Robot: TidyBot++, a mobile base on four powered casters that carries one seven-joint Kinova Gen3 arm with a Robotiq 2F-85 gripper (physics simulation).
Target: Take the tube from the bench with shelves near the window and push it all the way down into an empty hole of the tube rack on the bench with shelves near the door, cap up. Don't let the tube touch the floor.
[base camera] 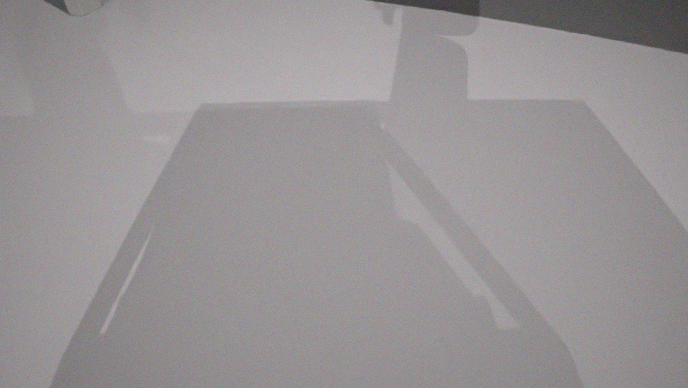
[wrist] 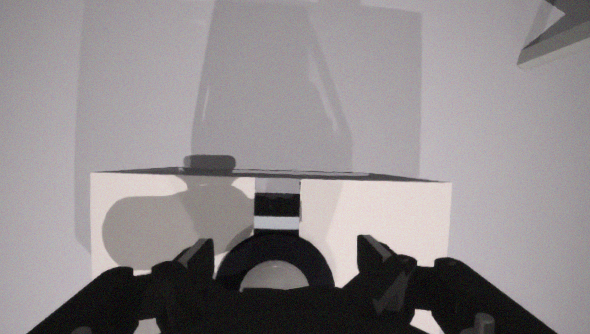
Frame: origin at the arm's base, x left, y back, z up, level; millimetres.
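Where they show: gripper, between the fingertips: (wrist: 285, 253).
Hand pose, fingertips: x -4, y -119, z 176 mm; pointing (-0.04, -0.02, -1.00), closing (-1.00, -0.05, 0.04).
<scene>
After its pixels a point has its place.
My gripper (wrist: 285, 253) @(x -4, y -119, z 176 mm) is open, with nothing between its fingers. In the wrist view it points down over the robot's own white base, with the two dark fingertips wide apart. The tube and the tube rack do not show in the base camera view or the wrist view. The gripper does not show in the base camera view.
The white mobile base (wrist: 390, 215) @(x -157, y -103, z -14 mm) lies below the fingers, with a black round arm mount (wrist: 277, 245) @(x -2, y -66, z 0 mm). Pale floor (base camera: 280, 60) @(x 75, y -775, z -397 mm) (wrist: 500, 150) @(x -708, y -232, z -396 mm) carries broad shadows. A pale leg end (base camera: 84, 7) @(x 523, y -1016, z -380 mm) shows at the top left, and a pale-edged corner (wrist: 555, 54) @(x -780, y -508, z -277 mm) at the upper right.
</scene>
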